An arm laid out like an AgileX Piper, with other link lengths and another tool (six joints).
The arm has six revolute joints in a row. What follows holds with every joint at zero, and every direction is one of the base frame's.
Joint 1 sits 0.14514 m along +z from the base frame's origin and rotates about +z.
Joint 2 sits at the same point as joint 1 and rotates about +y.
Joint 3 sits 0.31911 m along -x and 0.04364 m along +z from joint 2 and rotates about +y.
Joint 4 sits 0.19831 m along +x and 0.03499 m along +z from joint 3 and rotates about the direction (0.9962, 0, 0.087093).
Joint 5 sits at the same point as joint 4 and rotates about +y.
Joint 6 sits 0.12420 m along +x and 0.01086 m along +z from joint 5 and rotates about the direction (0.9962, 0, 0.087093).
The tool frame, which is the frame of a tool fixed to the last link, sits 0.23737 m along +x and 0.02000 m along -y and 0.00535 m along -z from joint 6; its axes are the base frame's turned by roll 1.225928, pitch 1.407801 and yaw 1.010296 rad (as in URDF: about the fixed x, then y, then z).
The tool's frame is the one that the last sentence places.
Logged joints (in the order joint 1, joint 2, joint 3, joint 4, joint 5, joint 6), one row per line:
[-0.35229, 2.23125, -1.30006, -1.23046, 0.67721, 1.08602]
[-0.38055, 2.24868, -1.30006, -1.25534, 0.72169, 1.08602]
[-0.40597, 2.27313, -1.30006, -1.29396, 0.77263, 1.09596]
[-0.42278, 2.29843, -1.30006, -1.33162, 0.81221, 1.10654]
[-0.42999, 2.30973, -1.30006, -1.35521, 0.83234, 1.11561]
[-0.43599, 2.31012, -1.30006, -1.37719, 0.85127, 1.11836]
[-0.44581, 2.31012, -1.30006, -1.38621, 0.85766, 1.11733]
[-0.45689, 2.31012, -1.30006, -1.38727, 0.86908, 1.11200]
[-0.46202, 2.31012, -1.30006, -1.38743, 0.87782, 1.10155]
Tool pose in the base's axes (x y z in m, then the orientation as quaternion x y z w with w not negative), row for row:
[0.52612, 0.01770, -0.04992, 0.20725, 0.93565, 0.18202, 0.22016]
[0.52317, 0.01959, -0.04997, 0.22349, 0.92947, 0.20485, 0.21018]
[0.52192, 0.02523, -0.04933, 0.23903, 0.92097, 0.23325, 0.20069]
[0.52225, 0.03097, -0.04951, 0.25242, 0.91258, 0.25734, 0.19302]
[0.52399, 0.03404, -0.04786, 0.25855, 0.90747, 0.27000, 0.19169]
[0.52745, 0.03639, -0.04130, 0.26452, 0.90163, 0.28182, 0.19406]
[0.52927, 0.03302, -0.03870, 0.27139, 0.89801, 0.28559, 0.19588]
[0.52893, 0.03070, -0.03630, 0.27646, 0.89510, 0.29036, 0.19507]
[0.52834, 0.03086, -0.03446, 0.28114, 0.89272, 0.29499, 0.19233]
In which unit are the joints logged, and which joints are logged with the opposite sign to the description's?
The joints are logged in radians. Opposite sign: joint 4, joint 6.
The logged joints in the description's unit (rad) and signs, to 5 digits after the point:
[-0.35229, 2.23125, -1.30006, 1.23046, 0.67721, -1.08602]
[-0.38055, 2.24868, -1.30006, 1.25534, 0.72169, -1.08602]
[-0.40597, 2.27313, -1.30006, 1.29396, 0.77263, -1.09596]
[-0.42278, 2.29843, -1.30006, 1.33162, 0.81221, -1.10654]
[-0.42999, 2.30973, -1.30006, 1.35521, 0.83234, -1.11561]
[-0.43599, 2.31012, -1.30006, 1.37719, 0.85127, -1.11836]
[-0.44581, 2.31012, -1.30006, 1.38621, 0.85766, -1.11733]
[-0.45689, 2.31012, -1.30006, 1.38727, 0.86908, -1.11200]
[-0.46202, 2.31012, -1.30006, 1.38743, 0.87782, -1.10155]

